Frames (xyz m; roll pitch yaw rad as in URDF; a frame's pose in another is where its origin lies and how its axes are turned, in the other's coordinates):
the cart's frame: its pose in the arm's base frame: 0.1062 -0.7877 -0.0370 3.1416 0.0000 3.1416
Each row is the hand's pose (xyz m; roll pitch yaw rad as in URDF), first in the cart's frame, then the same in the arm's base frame.
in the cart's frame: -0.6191 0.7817 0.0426 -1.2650 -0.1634 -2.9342
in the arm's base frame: 0.7253 -0.0060 -0.0796 1.8766 0.1634 -0.2074
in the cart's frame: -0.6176 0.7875 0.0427 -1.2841 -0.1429 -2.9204
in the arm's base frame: 0.7238 -0.0002 -0.0797 1.8575 0.1429 -0.2212
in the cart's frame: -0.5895 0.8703 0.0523 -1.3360 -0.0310 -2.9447
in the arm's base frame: 0.6957 0.0826 -0.0893 1.8056 0.0310 -0.1969
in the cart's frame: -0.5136 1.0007 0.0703 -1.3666 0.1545 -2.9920
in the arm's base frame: 0.6198 0.2130 -0.1073 1.7750 -0.1545 -0.1496
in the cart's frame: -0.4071 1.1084 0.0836 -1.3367 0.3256 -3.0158
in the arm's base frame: 0.5133 0.3207 -0.1206 1.8049 -0.3256 -0.1258
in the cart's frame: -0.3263 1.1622 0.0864 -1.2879 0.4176 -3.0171
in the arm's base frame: 0.4325 0.3745 -0.1234 1.8537 -0.4176 -0.1245
